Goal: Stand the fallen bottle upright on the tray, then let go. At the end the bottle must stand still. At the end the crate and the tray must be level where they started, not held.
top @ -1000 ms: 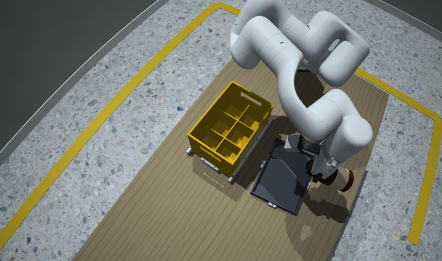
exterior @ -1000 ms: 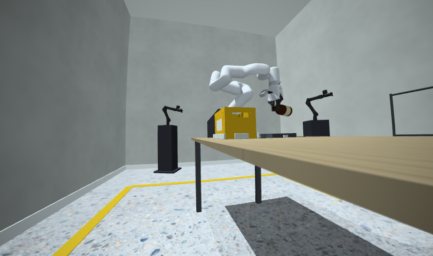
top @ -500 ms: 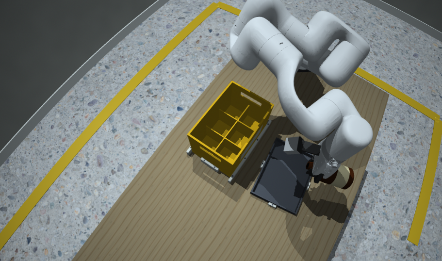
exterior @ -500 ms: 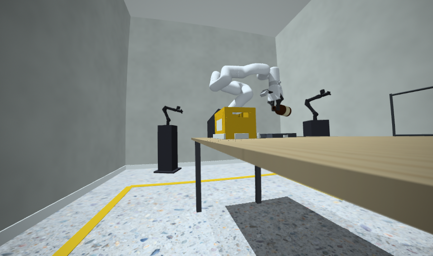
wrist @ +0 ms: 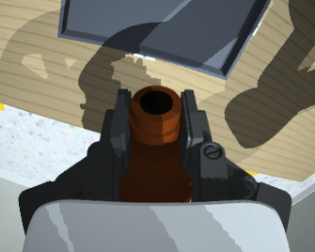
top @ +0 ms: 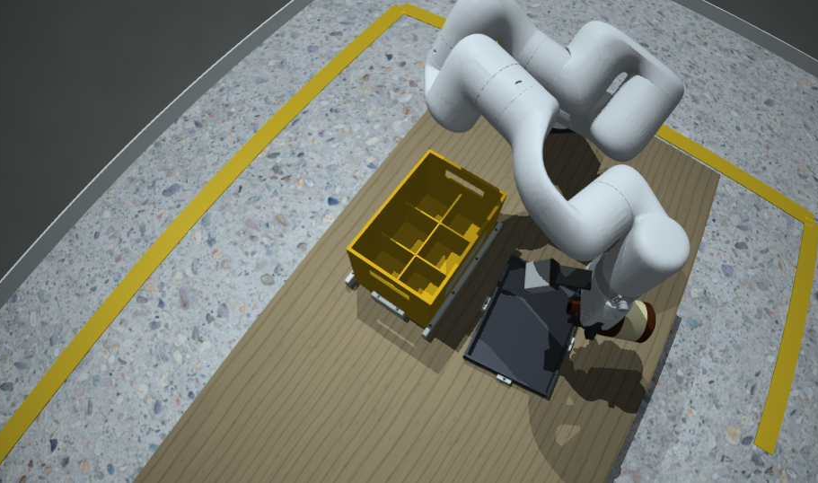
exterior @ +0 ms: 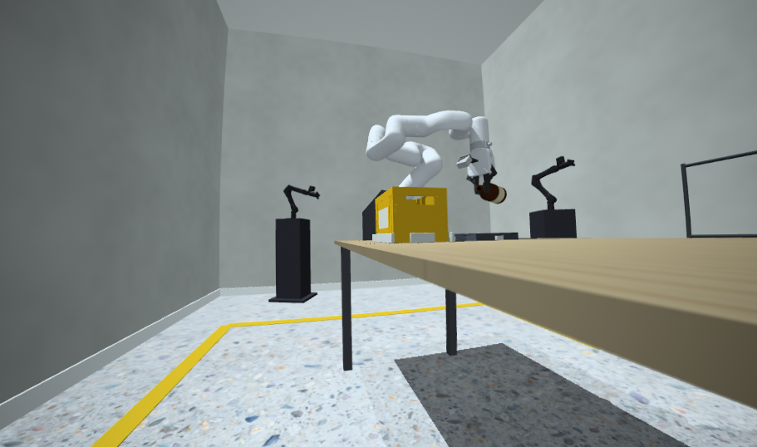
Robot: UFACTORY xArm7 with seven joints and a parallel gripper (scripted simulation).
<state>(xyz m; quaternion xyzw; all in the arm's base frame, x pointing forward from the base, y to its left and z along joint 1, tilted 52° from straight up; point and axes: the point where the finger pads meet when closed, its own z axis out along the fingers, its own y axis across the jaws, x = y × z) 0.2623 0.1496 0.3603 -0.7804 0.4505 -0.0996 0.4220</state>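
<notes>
My gripper is now 4 cm past the brown bottle, 4 cm to the right of it and 1 cm above it. Round my hand: dark grey tray 2 cm ahead, 4 cm to the right, 19 cm below; yellow crate 10 cm ahead, 30 cm to the right, 12 cm below.
</notes>
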